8 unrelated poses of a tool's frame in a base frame.
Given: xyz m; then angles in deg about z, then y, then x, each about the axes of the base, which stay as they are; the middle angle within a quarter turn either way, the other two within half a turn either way.
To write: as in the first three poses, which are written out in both.
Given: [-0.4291 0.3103 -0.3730 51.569 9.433 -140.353]
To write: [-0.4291 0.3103 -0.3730 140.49 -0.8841 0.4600 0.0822]
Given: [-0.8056 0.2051 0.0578 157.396 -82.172 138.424]
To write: [-0.8056 0.2051 0.0578 98.17 -0.1199 -0.9749 0.1878]
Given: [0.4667 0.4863 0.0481 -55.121 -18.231 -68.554]
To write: [0.4667 0.4863 0.0481 80.26 -0.6709 -0.5793 -0.4630]
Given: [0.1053 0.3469 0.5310 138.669 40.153 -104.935]
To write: [0.1053 0.3469 0.5310 125.66 -0.0755 0.8663 0.4938]
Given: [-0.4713 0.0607 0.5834 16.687 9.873 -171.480]
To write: [-0.4713 0.0607 0.5834 170.17 -0.9857 0.1510 -0.0744]
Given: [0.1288 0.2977 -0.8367 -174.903 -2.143 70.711]
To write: [0.1288 0.2977 -0.8367 177.08 0.0410 0.5775 -0.8154]
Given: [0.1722 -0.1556 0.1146 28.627 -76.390 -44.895]
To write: [0.1722 -0.1556 0.1146 99.60 -0.5657 -0.6278 0.5346]
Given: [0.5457 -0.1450 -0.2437 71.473 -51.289 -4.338]
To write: [0.5457 -0.1450 -0.2437 87.62 -0.4049 -0.4783 0.7793]
